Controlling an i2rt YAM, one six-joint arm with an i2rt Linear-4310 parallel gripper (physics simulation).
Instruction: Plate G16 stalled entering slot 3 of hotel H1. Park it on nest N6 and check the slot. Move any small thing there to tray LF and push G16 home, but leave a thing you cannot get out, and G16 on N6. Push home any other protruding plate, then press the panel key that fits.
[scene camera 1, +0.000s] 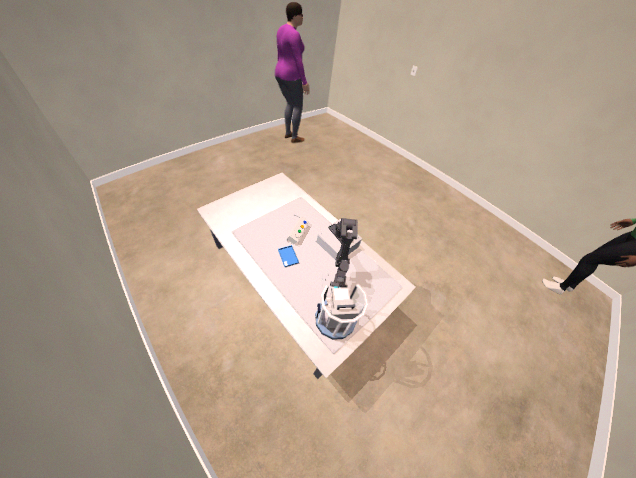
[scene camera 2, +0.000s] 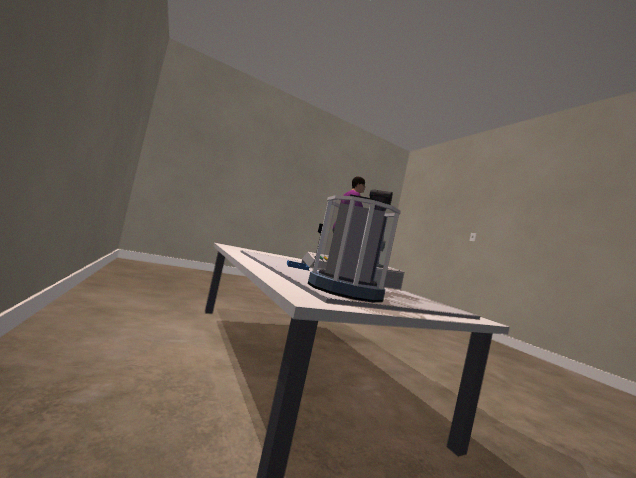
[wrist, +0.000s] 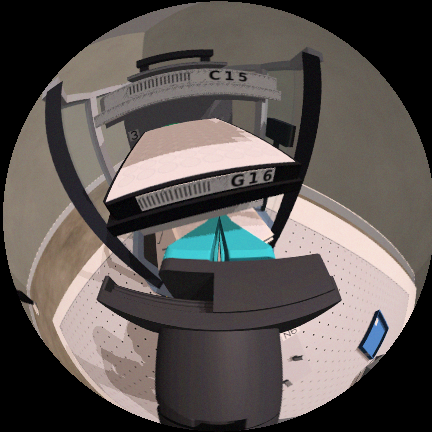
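Pixels of known places: gripper, between the fingertips: (wrist: 218, 216); arm's base, origin of its link: (scene camera 1: 339, 234).
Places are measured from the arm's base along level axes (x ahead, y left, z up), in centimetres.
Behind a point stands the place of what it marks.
Note:
Hotel H1 (scene camera 1: 336, 335) {x 44.2, y 56.1, z -3.6 cm} (scene camera 2: 345, 288) {x 42.8, y 57.8, z -6.7 cm} (wrist: 311, 100) {x 39.4, y 36.0, z 14.4 cm} is a round cage on a blue base. In the wrist view, plate G16 (wrist: 220, 187) {x 31.7, y 37.2, z 10.3 cm} sticks out toward me, black-fronted and pale on top, near the slot label 3 (wrist: 134, 135) {x 33.8, y 53.3, z 10.4 cm}. Plate C15 (wrist: 227, 76) is above it. A pale plate (wrist: 256, 226) {x 37.1, y 37.6, z 2.5 cm} shows in part below. A green sliver shows behind G16; I cannot tell what it is. My gripper (wrist: 218, 216) {x 35.0, y 40.5, z 3.6 cm} (scene camera 1: 336, 286) is shut and empty, its cyan tips just below G16's front. Nest N6 (wrist: 301, 367) {x 28.0, y 21.2, z -3.3 cm} is at lower right. The slot interior behind G16 is hidden.
A blue tray (scene camera 1: 287, 255) {x 38.4, y -8.5, z -9.0 cm} (wrist: 375, 332) lies on the mat. Beyond it stands the key panel (scene camera 1: 295, 237) {x 26.7, y -15.9, z -2.6 cm} with green, orange and blue keys. A grey box (scene camera 2: 393, 278) {x -6.4, y 12.1, z -4.4 cm} stands near the arm. Hotel posts flank the gripper. A person in purple (scene camera 1: 291, 53) stands beyond the table.

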